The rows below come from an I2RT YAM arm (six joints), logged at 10 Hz.
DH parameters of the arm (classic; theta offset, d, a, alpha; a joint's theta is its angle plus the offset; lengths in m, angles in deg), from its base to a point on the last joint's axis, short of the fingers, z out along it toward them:
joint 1: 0 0.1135 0.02 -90
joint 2: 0 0 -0.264 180
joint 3: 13.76 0 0.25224 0
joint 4: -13.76 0 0.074 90
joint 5: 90 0 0 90
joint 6: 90 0.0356 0 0
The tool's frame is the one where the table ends.
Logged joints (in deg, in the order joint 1, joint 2, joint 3, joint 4, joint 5, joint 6), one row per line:
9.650, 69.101, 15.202, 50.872, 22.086, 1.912
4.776, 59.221, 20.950, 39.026, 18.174, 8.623
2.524, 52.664, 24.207, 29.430, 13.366, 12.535
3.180, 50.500, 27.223, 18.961, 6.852, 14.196
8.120, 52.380, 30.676, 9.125, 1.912, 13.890
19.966, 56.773, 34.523, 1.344, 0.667, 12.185
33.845, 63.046, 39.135, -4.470, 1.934, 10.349
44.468, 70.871, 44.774, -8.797, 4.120, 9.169
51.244, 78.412, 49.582, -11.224, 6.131, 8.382
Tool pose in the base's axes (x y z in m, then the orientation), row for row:
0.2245, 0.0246, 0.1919, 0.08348, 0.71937, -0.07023, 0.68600
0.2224, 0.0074, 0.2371, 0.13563, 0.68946, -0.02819, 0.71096
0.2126, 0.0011, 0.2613, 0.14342, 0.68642, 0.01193, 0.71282
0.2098, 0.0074, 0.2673, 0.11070, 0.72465, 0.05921, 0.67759
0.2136, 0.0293, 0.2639, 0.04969, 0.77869, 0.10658, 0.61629
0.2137, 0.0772, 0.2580, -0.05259, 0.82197, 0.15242, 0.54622
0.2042, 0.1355, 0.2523, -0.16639, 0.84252, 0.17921, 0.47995
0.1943, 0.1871, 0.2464, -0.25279, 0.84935, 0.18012, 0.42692
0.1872, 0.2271, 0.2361, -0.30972, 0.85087, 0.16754, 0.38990
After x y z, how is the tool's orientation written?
As a quaternion, x y z w.
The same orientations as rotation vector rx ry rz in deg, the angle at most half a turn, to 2 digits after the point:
10.71, 92.32, -9.01
17.24, 87.62, -3.58
18.21, 87.17, 1.52
14.25, 93.30, 7.62
6.56, 102.74, 14.06
-7.14, 111.66, 20.70
-23.26, 117.77, 25.05
-36.19, 121.59, 25.79
-45.10, 123.91, 24.40

